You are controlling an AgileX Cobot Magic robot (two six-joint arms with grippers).
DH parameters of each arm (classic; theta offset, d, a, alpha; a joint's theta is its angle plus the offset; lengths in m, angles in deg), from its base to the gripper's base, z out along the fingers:
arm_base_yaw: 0 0.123 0 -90
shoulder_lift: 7.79 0 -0.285 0
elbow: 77.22 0 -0.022 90
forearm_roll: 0 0.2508 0 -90
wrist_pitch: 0 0 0.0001 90
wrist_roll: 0 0.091 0 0
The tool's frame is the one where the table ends.
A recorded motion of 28 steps. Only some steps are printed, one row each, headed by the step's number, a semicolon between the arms.
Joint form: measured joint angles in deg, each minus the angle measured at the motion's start. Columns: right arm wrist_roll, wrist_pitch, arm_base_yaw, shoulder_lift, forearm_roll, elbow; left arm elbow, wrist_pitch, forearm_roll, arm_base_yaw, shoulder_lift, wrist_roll.
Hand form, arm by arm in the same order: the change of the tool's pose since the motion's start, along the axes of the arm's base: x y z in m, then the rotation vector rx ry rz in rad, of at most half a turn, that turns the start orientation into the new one. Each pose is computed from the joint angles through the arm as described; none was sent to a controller.
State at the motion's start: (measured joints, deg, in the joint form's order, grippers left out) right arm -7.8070 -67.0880 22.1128 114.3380 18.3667 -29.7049; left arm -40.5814 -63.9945 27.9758 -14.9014 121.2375 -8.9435
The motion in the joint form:
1: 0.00 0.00 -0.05 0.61 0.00 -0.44; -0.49 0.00 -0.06 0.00 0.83 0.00
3: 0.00 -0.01 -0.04 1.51 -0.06 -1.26; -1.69 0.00 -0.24 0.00 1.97 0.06
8: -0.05 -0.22 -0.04 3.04 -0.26 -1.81; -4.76 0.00 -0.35 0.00 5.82 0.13
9: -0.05 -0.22 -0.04 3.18 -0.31 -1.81; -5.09 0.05 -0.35 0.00 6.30 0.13
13: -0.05 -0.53 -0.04 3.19 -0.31 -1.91; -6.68 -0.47 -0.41 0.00 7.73 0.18
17: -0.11 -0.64 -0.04 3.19 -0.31 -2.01; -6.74 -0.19 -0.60 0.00 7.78 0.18
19: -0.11 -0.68 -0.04 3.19 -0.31 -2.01; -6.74 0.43 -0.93 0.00 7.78 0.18
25: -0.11 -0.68 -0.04 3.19 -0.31 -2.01; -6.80 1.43 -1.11 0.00 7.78 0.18
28: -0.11 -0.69 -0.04 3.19 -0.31 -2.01; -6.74 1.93 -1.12 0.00 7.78 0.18
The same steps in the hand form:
1: 0.0017 0.0004 -0.0021 -0.0011 0.0027 -0.0009; 0.0017 -0.0004 -0.0036 0.0013 0.0058 0.0010
3: 0.0048 0.0018 -0.0047 -0.0018 0.0038 0.0003; 0.0063 -0.0014 -0.0071 0.0010 0.0043 0.0038
8: 0.0065 0.0028 -0.0112 -0.0094 0.0157 0.0038; 0.0165 -0.0039 -0.0223 0.0050 0.0168 0.0054
9: 0.0064 0.0028 -0.0120 -0.0104 0.0179 0.0046; 0.0174 -0.0042 -0.0244 0.0063 0.0200 0.0055
13: 0.0070 0.0030 -0.0113 -0.0094 0.0111 0.0043; 0.0231 -0.0058 -0.0283 -0.0001 0.0101 0.0053
17: 0.0074 0.0031 -0.0109 -0.0097 0.0075 0.0045; 0.0234 -0.0055 -0.0289 0.0024 0.0138 0.0091
19: 0.0075 0.0031 -0.0108 -0.0096 0.0068 0.0044; 0.0236 -0.0049 -0.0298 0.0082 0.0221 0.0158
25: 0.0075 0.0031 -0.0108 -0.0096 0.0068 0.0044; 0.0238 -0.0044 -0.0311 0.0187 0.0343 0.0208
28: 0.0075 0.0031 -0.0108 -0.0096 0.0066 0.0044; 0.0235 -0.0041 -0.0320 0.0247 0.0418 0.0219

